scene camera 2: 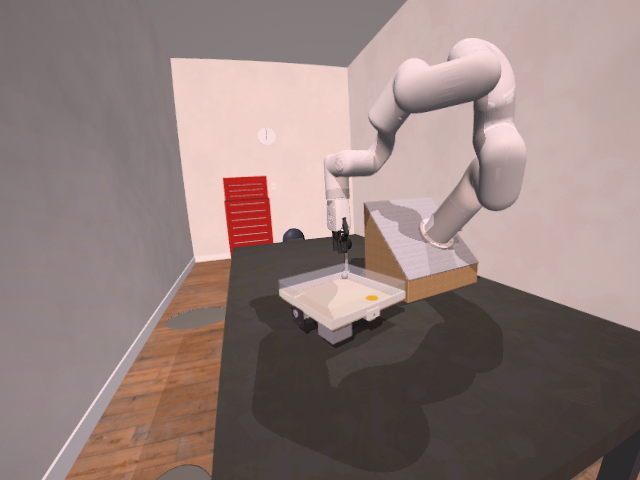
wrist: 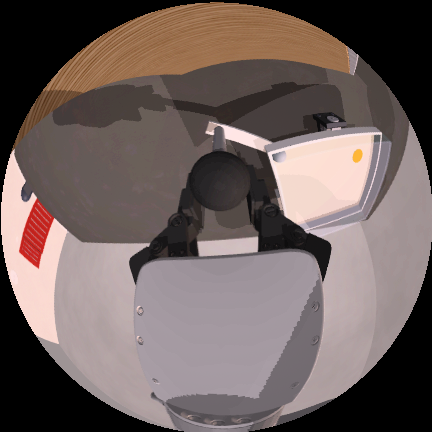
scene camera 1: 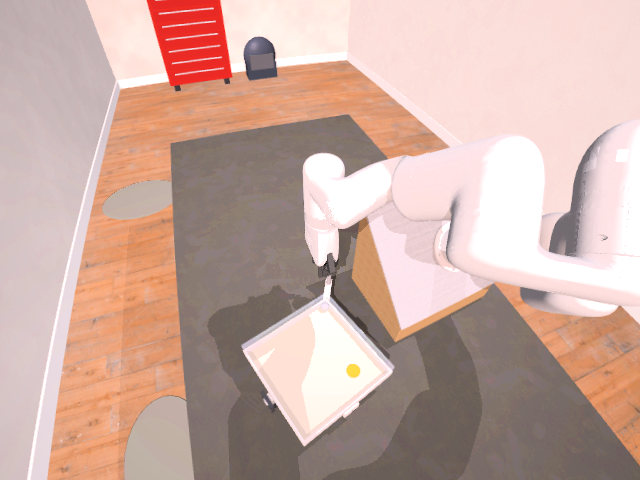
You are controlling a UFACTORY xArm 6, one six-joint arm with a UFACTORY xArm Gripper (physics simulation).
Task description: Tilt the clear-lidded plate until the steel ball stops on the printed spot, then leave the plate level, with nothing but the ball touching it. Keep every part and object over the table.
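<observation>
The clear-lidded plate (scene camera 1: 281,369) (scene camera 2: 333,304) (wrist: 325,187) stands on a pale block (scene camera 2: 334,332) over the table; I cannot tell a slight tilt from level. The steel ball (scene camera 1: 324,306) (scene camera 2: 344,275) (wrist: 279,156) is inside, in the corner next to the handle, away from the printed yellow spot (scene camera 1: 353,370) (scene camera 2: 372,298) (wrist: 357,155) near another corner. A thin handle post (scene camera 1: 327,289) (scene camera 2: 346,262) (wrist: 219,140) with a black knob (wrist: 220,181) rises from an arm at that corner. My gripper (scene camera 1: 327,268) (scene camera 2: 341,245) is shut on the knob; the knob hides the fingertips in the wrist view.
The wooden wedge base (scene camera 1: 369,284) (scene camera 2: 387,258) carrying the arm stands close right of the plate. A black side fitting (scene camera 1: 268,400) (scene camera 2: 299,316) and a white bracket (scene camera 1: 351,409) (scene camera 2: 373,313) stick out at the plate's sides. The dark table (scene camera 1: 222,248) (scene camera 2: 289,413) lies around.
</observation>
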